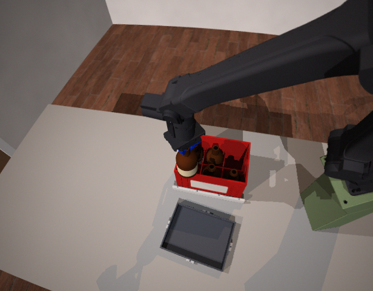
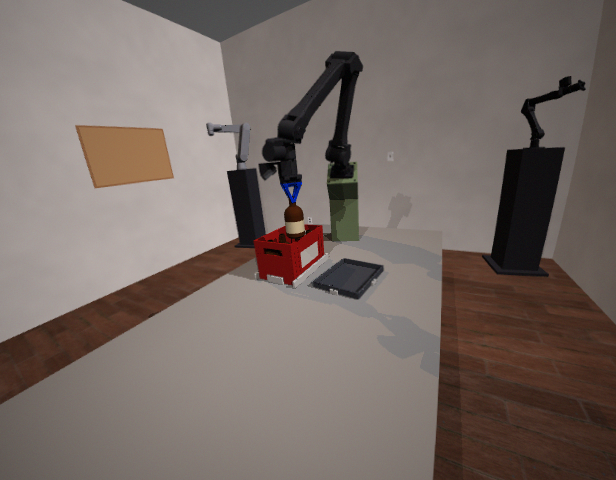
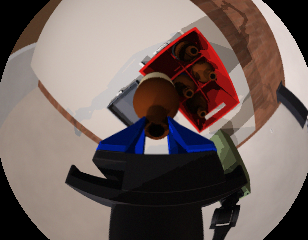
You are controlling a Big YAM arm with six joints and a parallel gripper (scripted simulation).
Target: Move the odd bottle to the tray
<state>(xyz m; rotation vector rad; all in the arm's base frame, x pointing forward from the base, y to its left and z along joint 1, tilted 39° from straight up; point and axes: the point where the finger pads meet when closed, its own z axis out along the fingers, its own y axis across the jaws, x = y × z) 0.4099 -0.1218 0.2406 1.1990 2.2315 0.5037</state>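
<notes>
Right now my hand is 6 cm above the brown bottle. Round my hand: dark grey tray: 32 cm below, 20 cm to the left, 4 cm behind; crate: 25 cm below, 10 cm behind, 7 cm to the right.
</notes>
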